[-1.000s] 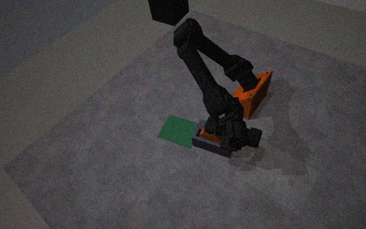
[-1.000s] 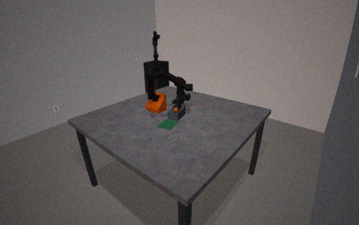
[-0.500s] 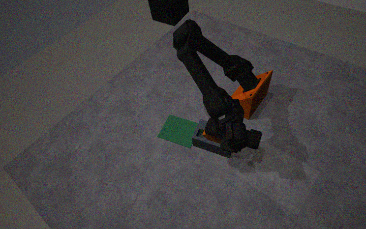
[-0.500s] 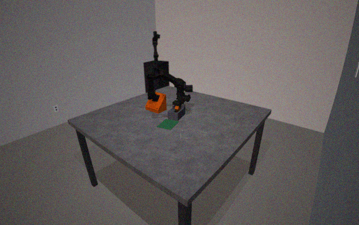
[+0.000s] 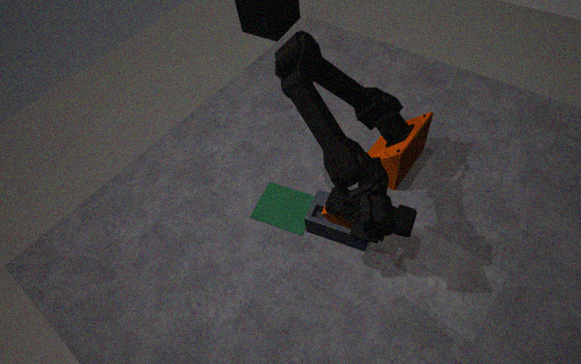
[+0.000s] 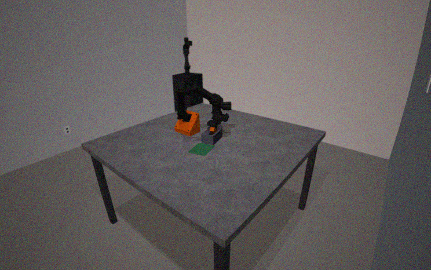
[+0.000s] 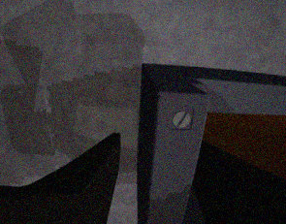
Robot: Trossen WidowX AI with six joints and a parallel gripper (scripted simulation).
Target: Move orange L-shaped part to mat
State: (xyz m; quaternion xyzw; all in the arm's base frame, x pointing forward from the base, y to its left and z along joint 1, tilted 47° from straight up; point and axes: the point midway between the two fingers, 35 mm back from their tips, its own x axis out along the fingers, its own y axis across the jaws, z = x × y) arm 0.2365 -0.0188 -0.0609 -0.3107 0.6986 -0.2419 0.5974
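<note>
Right now my gripper tip is 50 mm to the left of the orange L-shaped part. From my gripper tip the other things lie so: green mat 220 mm to the right, 50 mm below, 30 mm ahead.
</note>
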